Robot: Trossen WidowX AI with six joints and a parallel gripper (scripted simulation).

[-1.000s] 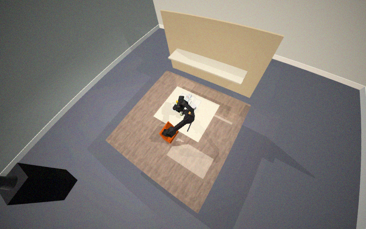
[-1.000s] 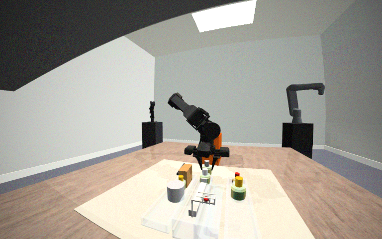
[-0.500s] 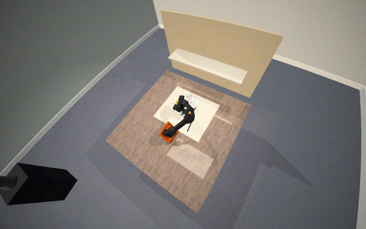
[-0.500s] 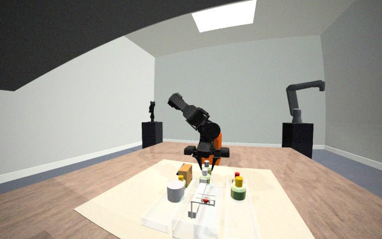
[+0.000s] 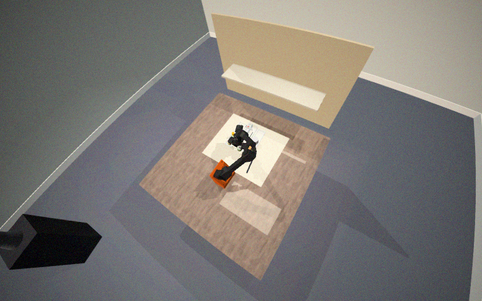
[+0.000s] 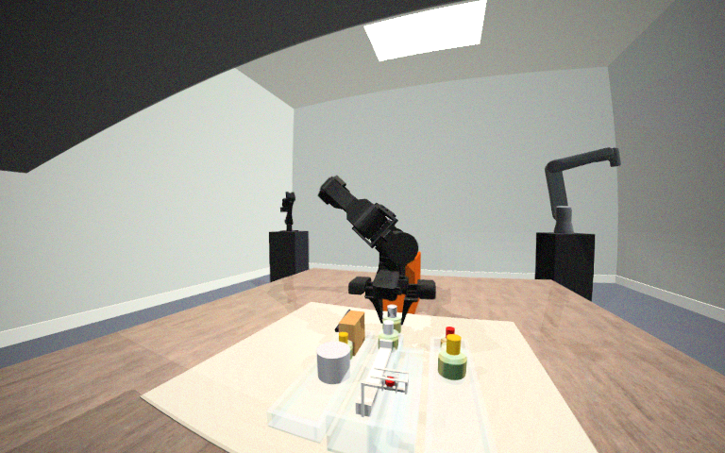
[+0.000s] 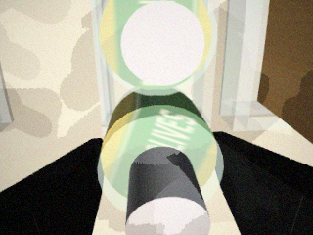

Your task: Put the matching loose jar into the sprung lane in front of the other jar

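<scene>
The brown box lies 30 mm ahead of my gripper tip, 80 mm to the right of it and 10 mm below it. Also, from my gripper tip: grey cylinder (140 mm ahead, 90 mm to the right, 20 mm below).
</scene>
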